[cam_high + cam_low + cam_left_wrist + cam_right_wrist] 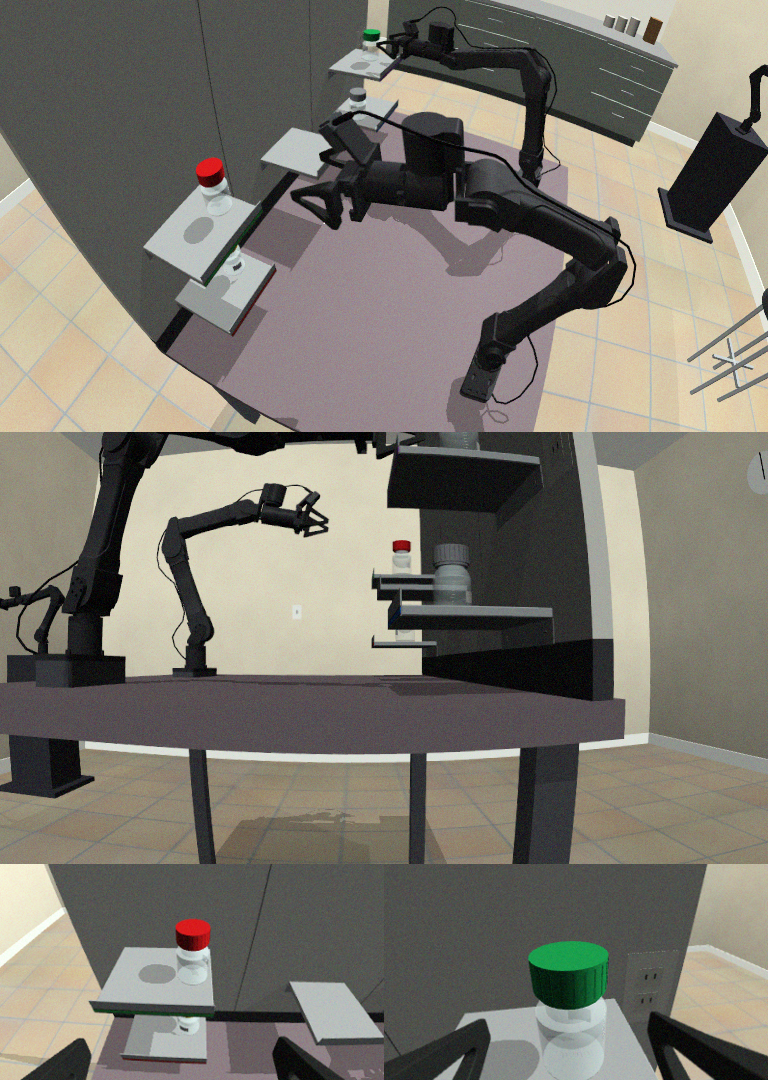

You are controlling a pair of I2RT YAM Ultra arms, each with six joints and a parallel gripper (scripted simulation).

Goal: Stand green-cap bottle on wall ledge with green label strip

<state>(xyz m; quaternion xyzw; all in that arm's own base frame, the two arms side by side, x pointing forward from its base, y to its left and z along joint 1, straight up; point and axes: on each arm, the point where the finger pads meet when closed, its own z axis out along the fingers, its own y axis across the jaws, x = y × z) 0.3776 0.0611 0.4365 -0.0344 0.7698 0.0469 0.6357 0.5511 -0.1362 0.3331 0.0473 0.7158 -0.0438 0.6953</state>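
Now: right hand 50 mm short of the green-capped bottle, 30 mm above it and 10 mm to the left of it. From my right hand the other things lie so: grey-capped bottle: 220 mm below, 80 mm to the left, 50 mm ahead; red-capped bottle: 760 mm to the left, 50 mm ahead, 30 mm below.
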